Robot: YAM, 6 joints.
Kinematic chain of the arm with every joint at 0, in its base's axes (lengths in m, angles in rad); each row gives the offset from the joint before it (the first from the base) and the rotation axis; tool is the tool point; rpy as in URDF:
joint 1: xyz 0 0 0.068 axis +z
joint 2: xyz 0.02 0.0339 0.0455 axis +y
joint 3: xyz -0.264 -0.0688 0 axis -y
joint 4: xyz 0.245 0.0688 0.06 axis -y
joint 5: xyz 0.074 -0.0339 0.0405 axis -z
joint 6: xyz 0.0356 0 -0.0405 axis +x
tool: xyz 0 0 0 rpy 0 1.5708 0
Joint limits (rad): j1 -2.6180..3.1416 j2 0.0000..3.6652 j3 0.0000..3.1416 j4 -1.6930..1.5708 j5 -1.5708..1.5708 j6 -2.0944..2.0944
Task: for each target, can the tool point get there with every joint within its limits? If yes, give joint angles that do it. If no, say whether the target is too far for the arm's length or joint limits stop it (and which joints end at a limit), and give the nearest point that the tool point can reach.
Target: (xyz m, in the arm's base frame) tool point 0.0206 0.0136 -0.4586
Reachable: no: joint limits stop it (at a limit: joint 2) | nearest point 0.0705 0.0466 -0.3410 | short by 0.132 m
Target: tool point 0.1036 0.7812 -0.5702
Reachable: no: too far | nearest point 0.0659 0.4972 -0.2772 | short by 0.410 m
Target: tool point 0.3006 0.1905 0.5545
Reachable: yes | joints 0.4958 1.7055 1.9247 0.5247 -0.7601 0.6469
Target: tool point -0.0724 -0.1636 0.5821
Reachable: yes | joints 1.3374 0.8291 2.5496 -1.2416 -1.1599 1.7760
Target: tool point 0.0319 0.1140 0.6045
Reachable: yes | joints -2.0265 0.5979 1.6167 0.5091 0.6480 -0.8304
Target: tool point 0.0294 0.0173 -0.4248
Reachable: no: joint limits stop it (at a limit: joint 2) | nearest point 0.0687 0.0404 -0.3385 | short by 0.098 m
